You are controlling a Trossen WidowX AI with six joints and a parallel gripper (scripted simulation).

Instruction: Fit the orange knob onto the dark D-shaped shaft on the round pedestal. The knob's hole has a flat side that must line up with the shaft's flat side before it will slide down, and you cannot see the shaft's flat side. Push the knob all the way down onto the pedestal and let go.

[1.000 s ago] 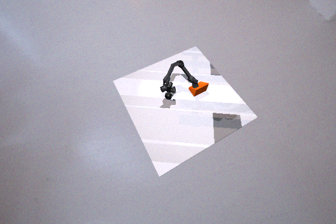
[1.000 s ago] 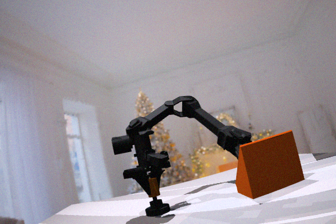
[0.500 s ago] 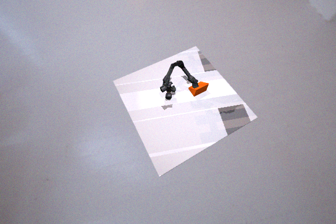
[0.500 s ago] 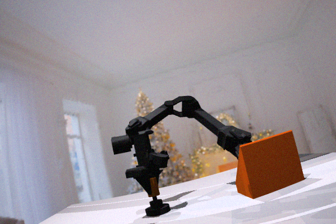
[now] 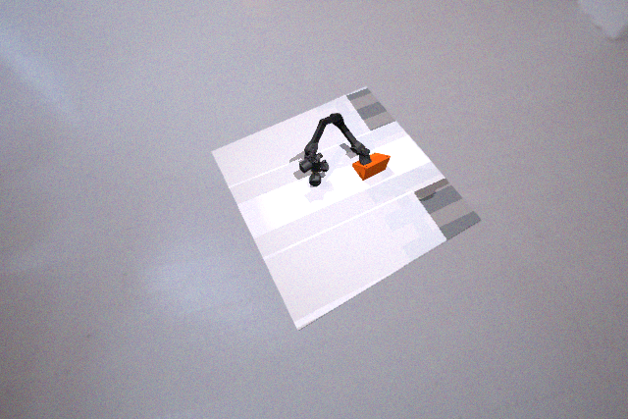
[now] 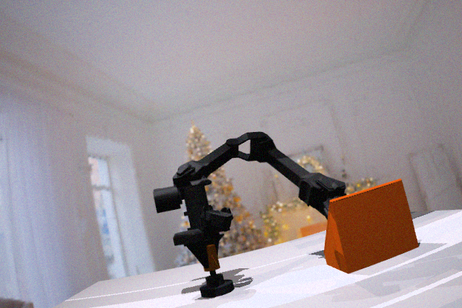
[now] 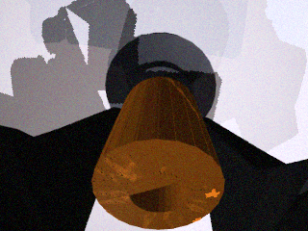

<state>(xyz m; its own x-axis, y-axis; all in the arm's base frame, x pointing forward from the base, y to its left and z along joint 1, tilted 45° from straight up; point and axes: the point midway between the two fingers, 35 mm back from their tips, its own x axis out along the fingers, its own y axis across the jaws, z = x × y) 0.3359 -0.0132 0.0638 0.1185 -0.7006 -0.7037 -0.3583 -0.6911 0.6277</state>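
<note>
My gripper tip is now 2 cm below the orange knob. The rest, counted from my gripper tip: dark pedestal: 4 cm below.
</note>
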